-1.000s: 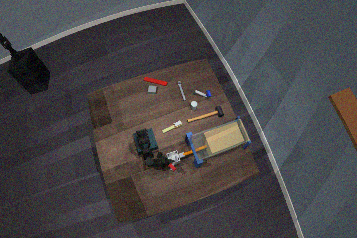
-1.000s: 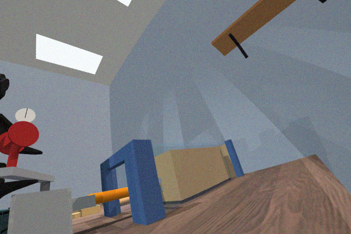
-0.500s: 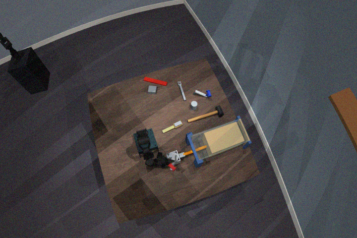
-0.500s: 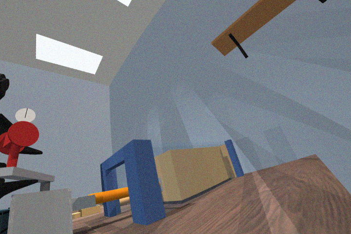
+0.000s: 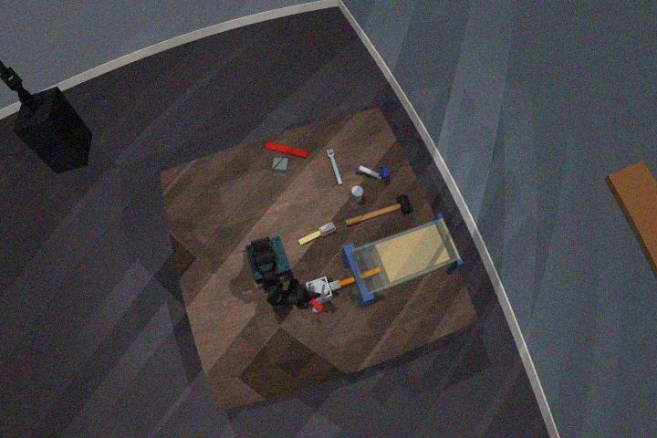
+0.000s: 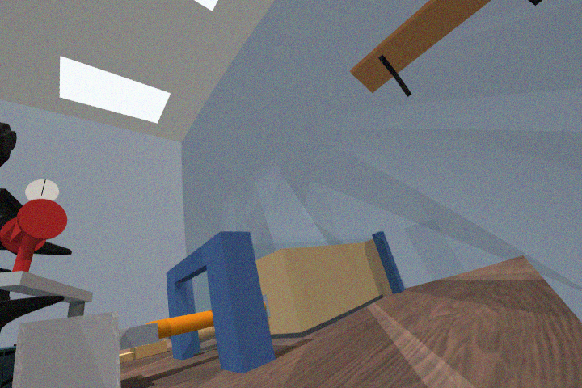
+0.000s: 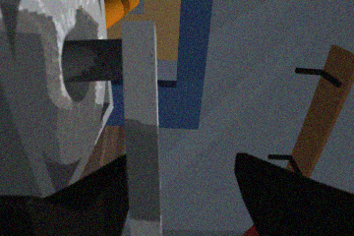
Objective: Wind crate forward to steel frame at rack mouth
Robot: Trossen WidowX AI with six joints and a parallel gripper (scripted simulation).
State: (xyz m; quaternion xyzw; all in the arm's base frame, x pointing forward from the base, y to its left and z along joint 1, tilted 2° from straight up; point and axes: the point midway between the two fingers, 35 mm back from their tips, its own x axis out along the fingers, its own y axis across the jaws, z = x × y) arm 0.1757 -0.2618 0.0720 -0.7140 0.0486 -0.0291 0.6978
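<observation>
The red-knobbed winch handle is 2 cm behind my gripper tip, 1 cm to the right of it and 1 cm below it. Also, from my gripper tip: blue steel frame (16 cm ahead, 7 cm to the left, 3 cm below); red knob (3 cm behind, 5 cm to the right, 3 cm above); grey winch (1 cm behind, 3 cm to the left, 10 cm below).
</observation>
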